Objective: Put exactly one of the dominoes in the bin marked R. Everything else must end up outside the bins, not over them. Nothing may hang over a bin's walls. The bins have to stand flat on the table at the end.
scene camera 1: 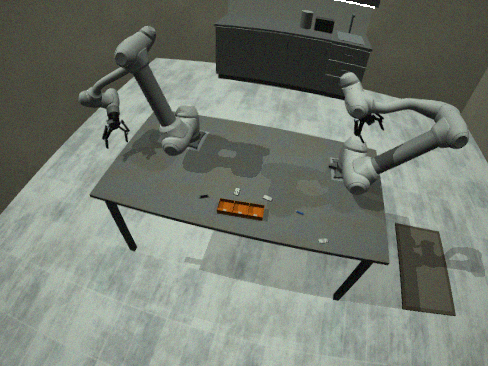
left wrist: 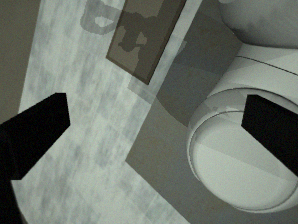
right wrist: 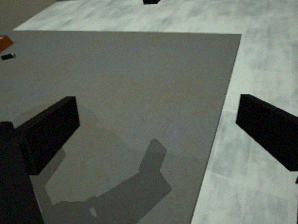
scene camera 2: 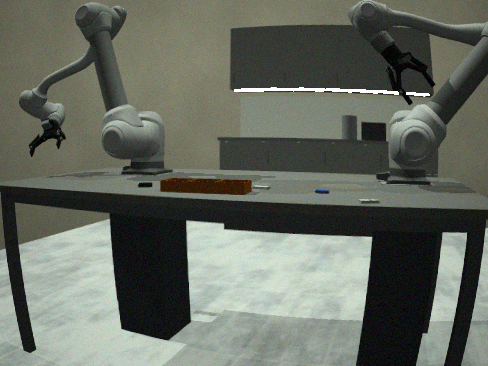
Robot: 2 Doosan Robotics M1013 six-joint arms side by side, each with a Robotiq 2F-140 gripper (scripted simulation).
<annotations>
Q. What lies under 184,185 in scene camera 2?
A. An orange bin row.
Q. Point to an orange bin row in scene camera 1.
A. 227,207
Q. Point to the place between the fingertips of my left gripper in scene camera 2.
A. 422,94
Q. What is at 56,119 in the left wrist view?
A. My left gripper.
</annotations>
